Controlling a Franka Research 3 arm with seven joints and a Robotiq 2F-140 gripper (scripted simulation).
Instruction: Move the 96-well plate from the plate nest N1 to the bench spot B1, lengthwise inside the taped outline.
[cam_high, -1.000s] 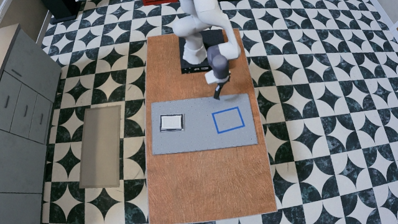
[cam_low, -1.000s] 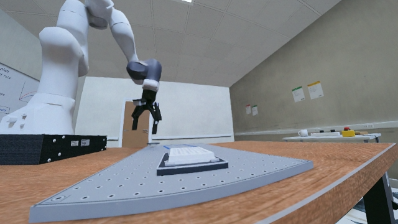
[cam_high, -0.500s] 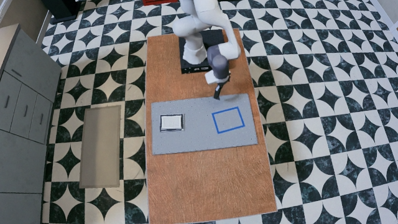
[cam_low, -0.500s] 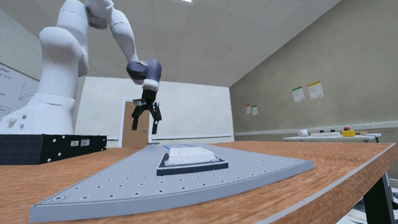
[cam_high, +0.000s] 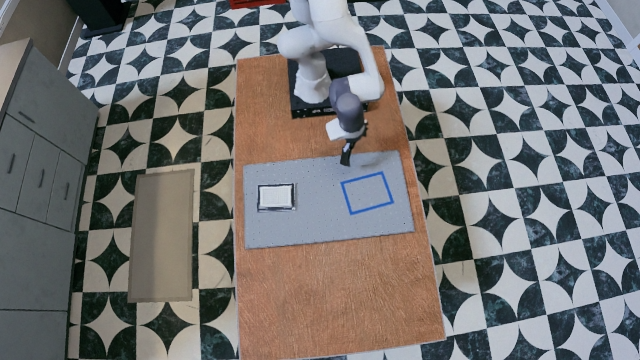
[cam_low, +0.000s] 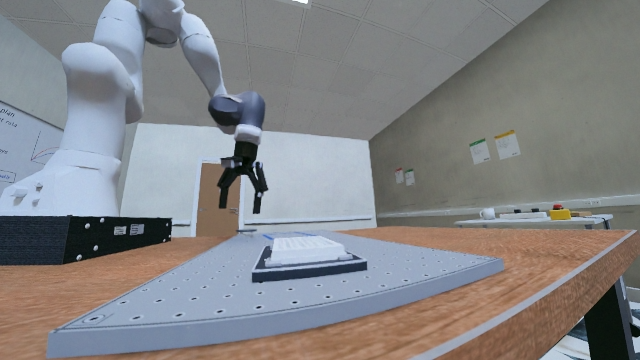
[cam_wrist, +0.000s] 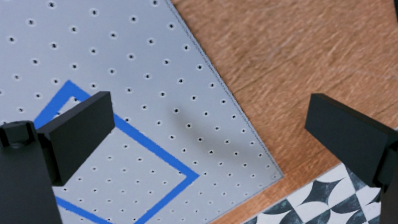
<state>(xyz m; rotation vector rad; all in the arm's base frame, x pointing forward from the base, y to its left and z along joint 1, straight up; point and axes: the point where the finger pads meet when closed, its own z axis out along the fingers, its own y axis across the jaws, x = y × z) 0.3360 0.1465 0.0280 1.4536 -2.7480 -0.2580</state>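
My hand is 15 cm short of the white 96-well plate, 35 cm to the left of it and 8 cm above it. Round my hand: dark plate nest 15 cm ahead, 35 cm to the right, 9 cm below.
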